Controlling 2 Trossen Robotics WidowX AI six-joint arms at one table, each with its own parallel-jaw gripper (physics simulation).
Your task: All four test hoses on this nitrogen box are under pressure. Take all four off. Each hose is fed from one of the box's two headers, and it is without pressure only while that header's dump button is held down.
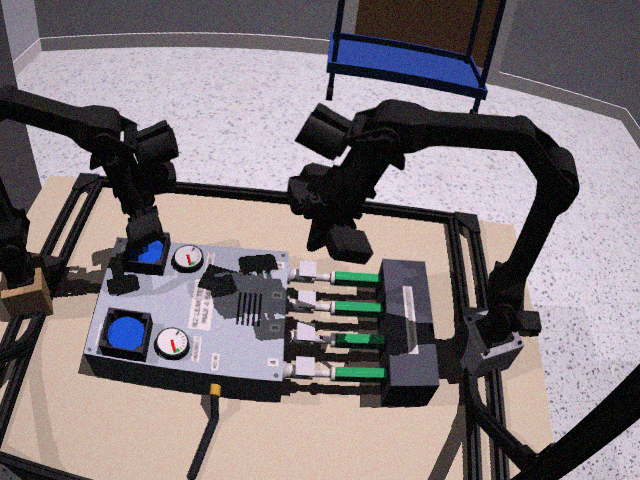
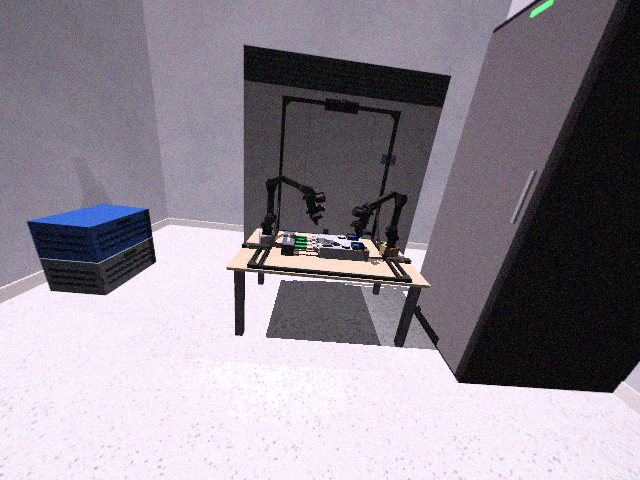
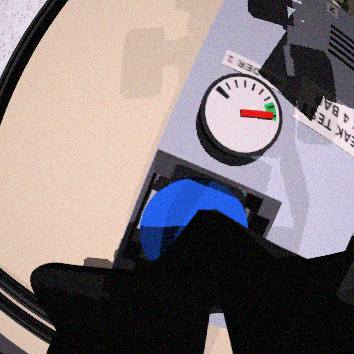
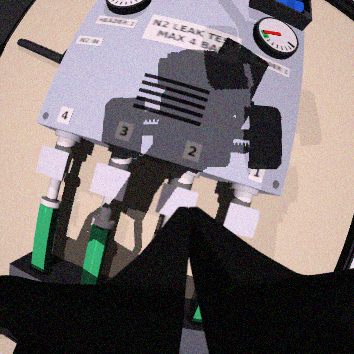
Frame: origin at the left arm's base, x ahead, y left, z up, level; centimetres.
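Where they show: left gripper, fingertip midpoint: (image 2: 356,240) (image 3: 206,218); right gripper, fingertip midpoint: (image 1: 309,249) (image 2: 316,224) (image 4: 186,216); left arm's base, link origin: (image 1: 20,274) (image 2: 390,246); right arm's base, link origin: (image 1: 494,331) (image 2: 266,233).
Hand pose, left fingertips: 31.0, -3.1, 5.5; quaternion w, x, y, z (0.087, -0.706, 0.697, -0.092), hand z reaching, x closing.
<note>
Each offset is from my left fingertips to the top centre of the thing, as dx, dy, dz. "spot": to the spot under its first point.
The nitrogen box @[spot: +9.1, -26.1, -5.9] (image 1: 242,359) lies on the table. Four green hoses, 1 @[spot: +34.6, -14.8, -7.5] (image 1: 356,279), 2 (image 1: 356,307), 3 (image 1: 359,339) (image 4: 94,252) and 4 @[spot: +26.5, -33.5, -7.4] (image 1: 358,372) (image 4: 44,237), sit in line with its ports through white connectors. My left gripper (image 1: 144,235) (image 3: 206,218) is shut and empty, over the blue header 1 dump button @[-2.1, +0.2, -4.3] (image 1: 150,253) (image 3: 187,197); contact is unclear. The header 1 gauge @[spot: +5.5, -3.6, -4.4] (image 1: 187,258) (image 3: 240,130) (image 4: 275,37) has its needle at the green mark. The header 2 button @[-9.4, -17.3, -4.3] (image 1: 125,333) is uncovered. My right gripper (image 4: 186,216) is shut and empty above hoses 1 and 2, partly hiding them.
A dark block @[spot: +38.2, -27.3, -5.9] (image 1: 405,320) stands at the hoses' far ends. The header 2 gauge @[spot: -1.7, -20.9, -4.3] (image 1: 171,342) sits beside its button. A black supply line @[spot: -1.6, -36.5, -12.5] (image 1: 204,441) leaves the box's near side. Black frame rails (image 1: 237,192) border the work area. Arm shadows fall on the box.
</note>
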